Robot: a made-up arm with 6 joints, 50 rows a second.
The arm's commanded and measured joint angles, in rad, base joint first. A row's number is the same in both.
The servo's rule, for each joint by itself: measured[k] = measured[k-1] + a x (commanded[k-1-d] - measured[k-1]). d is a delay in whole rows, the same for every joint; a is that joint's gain. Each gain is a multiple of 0.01, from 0.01 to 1. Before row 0 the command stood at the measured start. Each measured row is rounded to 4 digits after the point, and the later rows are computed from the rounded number. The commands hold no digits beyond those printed.
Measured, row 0: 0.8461 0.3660 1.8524 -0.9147 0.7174 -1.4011
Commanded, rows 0 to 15: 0.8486 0.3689 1.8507 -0.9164 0.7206 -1.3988; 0.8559 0.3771 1.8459 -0.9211 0.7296 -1.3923; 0.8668 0.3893 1.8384 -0.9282 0.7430 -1.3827; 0.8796 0.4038 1.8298 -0.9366 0.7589 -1.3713; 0.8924 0.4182 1.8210 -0.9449 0.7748 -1.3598; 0.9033 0.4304 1.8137 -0.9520 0.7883 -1.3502; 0.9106 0.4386 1.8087 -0.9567 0.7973 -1.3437; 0.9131 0.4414 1.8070 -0.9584 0.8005 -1.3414; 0.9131 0.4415 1.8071 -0.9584 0.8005 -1.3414; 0.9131 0.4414 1.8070 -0.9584 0.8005 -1.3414; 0.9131 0.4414 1.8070 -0.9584 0.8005 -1.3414; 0.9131 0.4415 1.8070 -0.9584 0.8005 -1.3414; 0.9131 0.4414 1.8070 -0.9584 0.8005 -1.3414; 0.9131 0.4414 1.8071 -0.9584 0.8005 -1.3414; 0.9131 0.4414 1.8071 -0.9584 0.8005 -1.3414; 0.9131 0.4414 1.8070 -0.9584 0.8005 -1.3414
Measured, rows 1 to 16: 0.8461 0.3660 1.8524 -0.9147 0.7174 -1.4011; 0.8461 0.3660 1.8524 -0.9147 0.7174 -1.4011; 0.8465 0.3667 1.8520 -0.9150 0.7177 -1.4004; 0.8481 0.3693 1.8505 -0.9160 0.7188 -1.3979; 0.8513 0.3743 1.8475 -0.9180 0.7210 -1.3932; 0.8561 0.3817 1.8431 -0.9210 0.7244 -1.3864; 0.8623 0.3908 1.8376 -0.9248 0.7289 -1.3782; 0.8693 0.4007 1.8316 -0.9292 0.7342 -1.3695; 0.8763 0.4102 1.8259 -0.9336 0.7399 -1.3615; 0.8826 0.4180 1.8212 -0.9376 0.7454 -1.3553; 0.8878 0.4239 1.8177 -0.9409 0.7504 -1.3510; 0.8921 0.4283 1.8150 -0.9437 0.7549 -1.3480; 0.8957 0.4316 1.8130 -0.9461 0.7590 -1.3460; 0.8987 0.4341 1.8115 -0.9481 0.7627 -1.3446; 0.9011 0.4359 1.8104 -0.9497 0.7661 -1.3436; 0.9031 0.4373 1.8096 -0.9511 0.7692 -1.3429
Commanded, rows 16 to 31: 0.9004 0.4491 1.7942 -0.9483 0.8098 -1.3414; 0.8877 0.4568 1.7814 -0.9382 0.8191 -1.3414; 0.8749 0.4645 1.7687 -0.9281 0.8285 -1.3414; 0.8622 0.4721 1.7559 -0.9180 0.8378 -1.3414; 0.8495 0.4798 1.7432 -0.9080 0.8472 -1.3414; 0.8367 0.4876 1.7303 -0.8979 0.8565 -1.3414; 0.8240 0.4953 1.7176 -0.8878 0.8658 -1.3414; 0.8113 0.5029 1.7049 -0.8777 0.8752 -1.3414; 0.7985 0.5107 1.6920 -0.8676 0.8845 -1.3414; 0.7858 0.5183 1.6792 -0.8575 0.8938 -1.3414; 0.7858 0.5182 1.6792 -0.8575 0.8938 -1.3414; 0.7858 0.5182 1.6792 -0.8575 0.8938 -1.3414; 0.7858 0.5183 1.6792 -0.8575 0.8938 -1.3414; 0.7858 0.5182 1.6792 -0.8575 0.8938 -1.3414; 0.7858 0.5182 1.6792 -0.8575 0.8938 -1.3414; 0.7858 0.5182 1.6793 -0.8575 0.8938 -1.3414
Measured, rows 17 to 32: 0.9048 0.4383 1.8090 -0.9523 0.7720 -1.3424; 0.9062 0.4391 1.8085 -0.9533 0.7746 -1.3421; 0.9052 0.4416 1.8049 -0.9525 0.7778 -1.3419; 0.9022 0.4454 1.7990 -0.9502 0.7815 -1.3417; 0.8976 0.4502 1.7914 -0.9467 0.7857 -1.3416; 0.8916 0.4557 1.7825 -0.9421 0.7904 -1.3415; 0.8844 0.4617 1.7727 -0.9366 0.7955 -1.3415; 0.8763 0.4682 1.7621 -0.9304 0.8010 -1.3415; 0.8674 0.4750 1.7510 -0.9236 0.8068 -1.3415; 0.8579 0.4820 1.7395 -0.9163 0.8130 -1.3415; 0.8478 0.4892 1.7276 -0.9085 0.8194 -1.3415; 0.8373 0.4965 1.7155 -0.9003 0.8261 -1.3415; 0.8285 0.5019 1.7064 -0.8935 0.8322 -1.3415; 0.8212 0.5060 1.6996 -0.8877 0.8377 -1.3415; 0.8152 0.5091 1.6945 -0.8829 0.8427 -1.3415; 0.8102 0.5114 1.6907 -0.8788 0.8473 -1.3415
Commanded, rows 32 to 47: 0.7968 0.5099 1.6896 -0.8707 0.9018 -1.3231; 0.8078 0.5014 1.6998 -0.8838 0.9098 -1.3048; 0.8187 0.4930 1.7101 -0.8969 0.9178 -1.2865; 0.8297 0.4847 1.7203 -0.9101 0.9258 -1.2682; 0.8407 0.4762 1.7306 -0.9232 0.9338 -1.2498; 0.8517 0.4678 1.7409 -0.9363 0.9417 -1.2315; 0.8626 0.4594 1.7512 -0.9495 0.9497 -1.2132; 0.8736 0.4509 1.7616 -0.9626 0.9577 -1.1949; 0.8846 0.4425 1.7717 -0.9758 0.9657 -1.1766; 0.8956 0.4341 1.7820 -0.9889 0.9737 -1.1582; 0.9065 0.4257 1.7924 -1.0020 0.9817 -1.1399; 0.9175 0.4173 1.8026 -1.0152 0.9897 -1.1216; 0.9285 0.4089 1.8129 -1.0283 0.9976 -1.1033; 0.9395 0.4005 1.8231 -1.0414 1.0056 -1.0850; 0.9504 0.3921 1.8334 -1.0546 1.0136 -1.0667; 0.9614 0.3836 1.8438 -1.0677 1.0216 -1.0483
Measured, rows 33 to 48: 0.8061 0.5131 1.6878 -0.8754 0.8515 -1.3415; 0.8026 0.5144 1.6857 -0.8725 0.8553 -1.3415; 0.8016 0.5133 1.6867 -0.8722 0.8595 -1.3358; 0.8027 0.5103 1.6900 -0.8741 0.8640 -1.3262; 0.8054 0.5060 1.6950 -0.8777 0.8688 -1.3139; 0.8095 0.5007 1.7013 -0.8829 0.8739 -1.2997; 0.8148 0.4946 1.7086 -0.8893 0.8793 -1.2842; 0.8211 0.4879 1.7167 -0.8968 0.8849 -1.2679; 0.8282 0.4808 1.7253 -0.9052 0.8907 -1.2509; 0.8359 0.4733 1.7344 -0.9144 0.8967 -1.2335; 0.8442 0.4656 1.7437 -0.9242 0.9029 -1.2159; 0.8529 0.4577 1.7533 -0.9346 0.9093 -1.1980; 0.8620 0.4497 1.7631 -0.9454 0.9158 -1.1800; 0.8714 0.4416 1.7730 -0.9566 0.9225 -1.1619; 0.8811 0.4334 1.7830 -0.9681 0.9293 -1.1437; 0.8910 0.4252 1.7930 -0.9798 0.9362 -1.1255
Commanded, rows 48 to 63: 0.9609 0.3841 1.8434 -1.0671 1.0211 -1.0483; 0.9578 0.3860 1.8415 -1.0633 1.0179 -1.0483; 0.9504 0.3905 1.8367 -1.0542 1.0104 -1.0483; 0.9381 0.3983 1.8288 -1.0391 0.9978 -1.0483; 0.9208 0.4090 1.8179 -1.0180 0.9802 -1.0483; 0.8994 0.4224 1.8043 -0.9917 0.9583 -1.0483; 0.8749 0.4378 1.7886 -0.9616 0.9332 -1.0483; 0.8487 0.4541 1.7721 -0.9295 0.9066 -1.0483; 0.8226 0.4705 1.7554 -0.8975 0.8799 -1.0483; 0.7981 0.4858 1.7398 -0.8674 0.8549 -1.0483; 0.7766 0.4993 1.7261 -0.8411 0.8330 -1.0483; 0.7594 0.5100 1.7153 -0.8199 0.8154 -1.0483; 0.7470 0.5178 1.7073 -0.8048 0.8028 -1.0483; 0.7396 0.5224 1.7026 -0.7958 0.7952 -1.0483; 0.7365 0.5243 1.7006 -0.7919 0.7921 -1.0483; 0.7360 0.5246 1.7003 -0.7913 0.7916 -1.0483
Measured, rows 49 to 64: 0.9011 0.4169 1.8031 -0.9918 0.9432 -1.1073; 0.9114 0.4086 1.8133 -1.0039 0.9503 -1.0890; 0.9198 0.4025 1.8208 -1.0140 0.9567 -1.0764; 0.9263 0.3984 1.8260 -1.0219 0.9622 -1.0677; 0.9304 0.3964 1.8287 -1.0271 0.9665 -1.0617; 0.9317 0.3969 1.8287 -1.0290 0.9693 -1.0575; 0.9298 0.3999 1.8260 -1.0272 0.9703 -1.0546; 0.9246 0.4055 1.8206 -1.0215 0.9692 -1.0526; 0.9162 0.4136 1.8126 -1.0119 0.9660 -1.0513; 0.9047 0.4237 1.8025 -0.9987 0.9607 -1.0504; 0.8907 0.4354 1.7907 -0.9825 0.9534 -1.0497; 0.8750 0.4480 1.7780 -0.9641 0.9445 -1.0493; 0.8583 0.4608 1.7650 -0.9444 0.9345 -1.0490; 0.8415 0.4731 1.7526 -0.9245 0.9238 -1.0488; 0.8254 0.4843 1.7413 -0.9053 0.9129 -1.0486; 0.8108 0.4938 1.7316 -0.8878 0.9023 -1.0485
